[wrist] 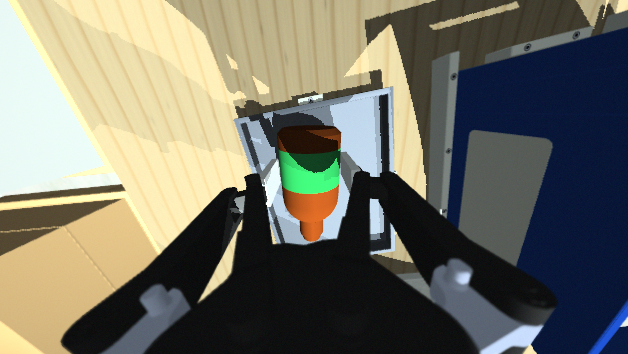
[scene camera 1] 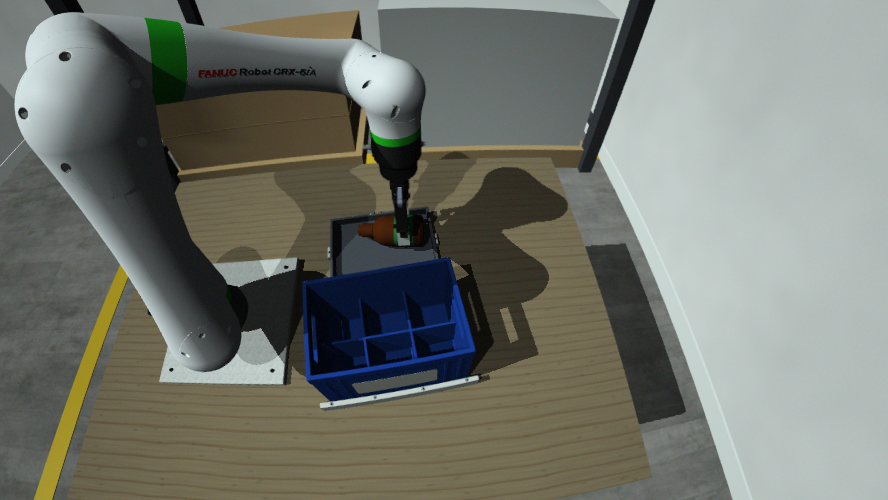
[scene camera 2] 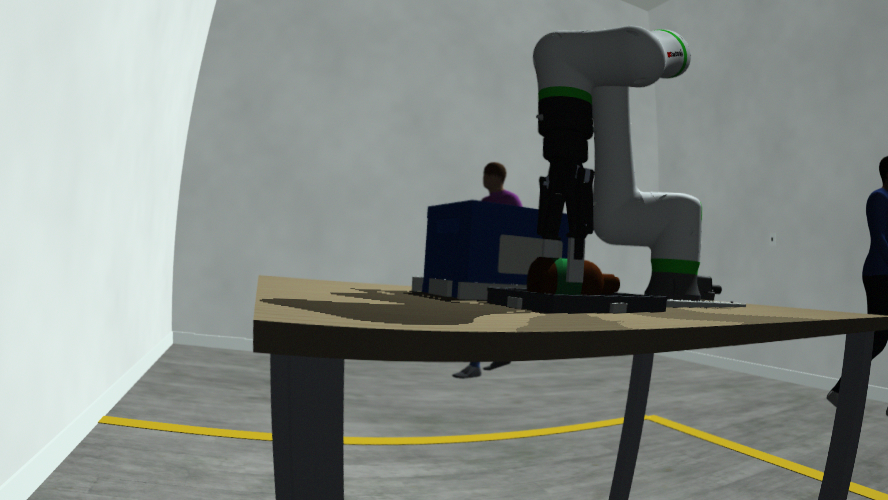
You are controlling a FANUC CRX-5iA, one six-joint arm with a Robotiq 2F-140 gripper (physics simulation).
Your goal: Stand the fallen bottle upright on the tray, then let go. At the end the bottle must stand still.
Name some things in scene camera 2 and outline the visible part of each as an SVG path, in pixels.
My gripper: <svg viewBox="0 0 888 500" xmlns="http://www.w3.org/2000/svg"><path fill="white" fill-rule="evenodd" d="M549 134L543 138L543 157L550 162L550 168L546 177L540 176L539 178L540 198L537 235L541 235L543 238L541 257L558 258L559 240L561 240L558 233L566 202L569 233L566 236L571 237L568 238L566 282L583 283L585 238L588 234L593 233L594 170L583 168L582 163L588 160L588 141L577 134Z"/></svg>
A grey tray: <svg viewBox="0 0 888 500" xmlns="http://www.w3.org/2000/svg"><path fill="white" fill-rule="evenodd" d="M487 287L487 303L507 306L508 297L523 298L523 309L548 313L610 313L610 303L627 303L626 313L666 312L668 297L616 292L612 295L601 294L600 296L554 295L527 292L527 289Z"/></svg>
A blue divided crate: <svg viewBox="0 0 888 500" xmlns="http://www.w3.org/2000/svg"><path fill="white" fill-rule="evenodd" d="M563 213L558 236L561 237L558 245L558 258L567 259L568 238L571 237L566 236L569 233L567 214ZM428 206L422 292L429 293L430 278L452 280L451 297L456 298L458 282L527 285L530 265L537 257L542 256L543 238L541 235L537 235L539 209L478 200Z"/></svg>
A brown bottle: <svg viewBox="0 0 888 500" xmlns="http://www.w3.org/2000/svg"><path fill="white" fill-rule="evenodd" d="M527 275L527 292L554 295L600 296L601 294L612 295L614 292L618 292L620 288L618 277L615 277L613 274L602 274L597 265L587 260L584 260L583 283L566 282L567 259L537 257L530 265Z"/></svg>
